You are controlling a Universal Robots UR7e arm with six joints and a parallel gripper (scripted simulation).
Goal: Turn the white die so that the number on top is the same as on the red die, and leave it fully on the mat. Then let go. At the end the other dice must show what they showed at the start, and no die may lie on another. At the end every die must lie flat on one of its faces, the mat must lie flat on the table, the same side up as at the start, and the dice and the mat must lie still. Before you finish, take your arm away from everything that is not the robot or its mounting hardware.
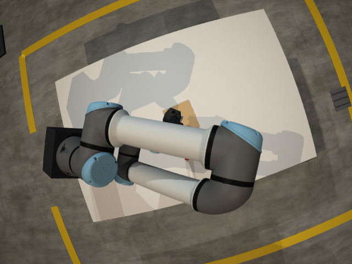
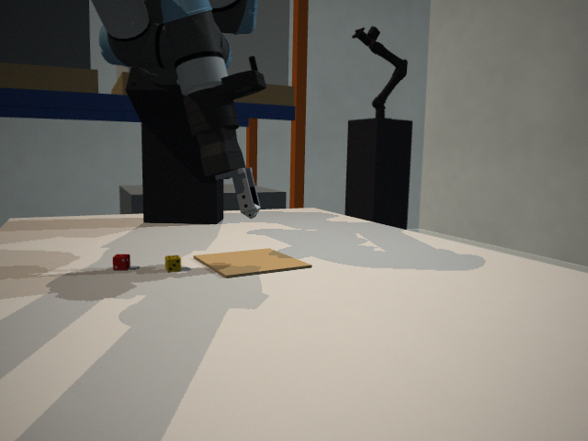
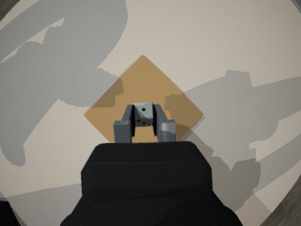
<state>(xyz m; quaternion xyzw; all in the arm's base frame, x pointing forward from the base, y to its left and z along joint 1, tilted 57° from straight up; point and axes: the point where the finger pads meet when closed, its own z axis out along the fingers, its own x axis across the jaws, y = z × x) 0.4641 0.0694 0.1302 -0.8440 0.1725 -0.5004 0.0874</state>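
Now: the tan mat 10 cm below my hand. Round my hand: yellow die: 12 cm to the right, 9 cm below; then red die: 4 cm behind, 19 cm to the right, 9 cm below; then white die: 2 cm below.
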